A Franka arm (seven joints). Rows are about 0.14 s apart.
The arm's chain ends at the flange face. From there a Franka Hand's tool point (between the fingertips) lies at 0.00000 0.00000 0.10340 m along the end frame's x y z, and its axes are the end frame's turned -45 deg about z.
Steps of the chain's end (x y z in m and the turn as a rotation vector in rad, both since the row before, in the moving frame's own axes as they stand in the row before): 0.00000, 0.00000, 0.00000, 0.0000, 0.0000, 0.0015; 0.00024, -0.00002, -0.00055, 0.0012, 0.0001, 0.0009; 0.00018, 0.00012, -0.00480, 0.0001, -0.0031, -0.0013; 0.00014, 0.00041, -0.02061, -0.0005, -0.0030, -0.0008; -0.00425, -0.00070, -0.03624, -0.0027, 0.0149, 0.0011; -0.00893, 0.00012, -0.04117, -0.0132, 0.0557, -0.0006; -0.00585, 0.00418, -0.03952, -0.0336, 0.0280, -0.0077; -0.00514, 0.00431, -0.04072, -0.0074, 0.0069, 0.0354
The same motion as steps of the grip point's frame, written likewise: 0.00000, 0.00000, 0.00000, 0.0000, 0.0000, 0.0015; 0.00028, 0.00008, -0.00055, 0.0008, 0.0009, 0.0009; -0.00018, -0.00002, -0.00480, 0.0023, -0.0021, -0.0013; -0.00045, 0.00021, -0.02061, 0.0018, -0.0025, -0.0008; -0.00162, -0.00221, -0.03625, -0.0124, 0.0086, 0.0011; -0.00329, -0.00120, -0.04134, -0.0487, 0.0301, -0.0006; -0.00748, 0.00332, -0.03962, -0.0436, -0.0040, -0.0077; -0.00674, 0.00046, -0.04073, -0.0101, -0.0004, 0.0354
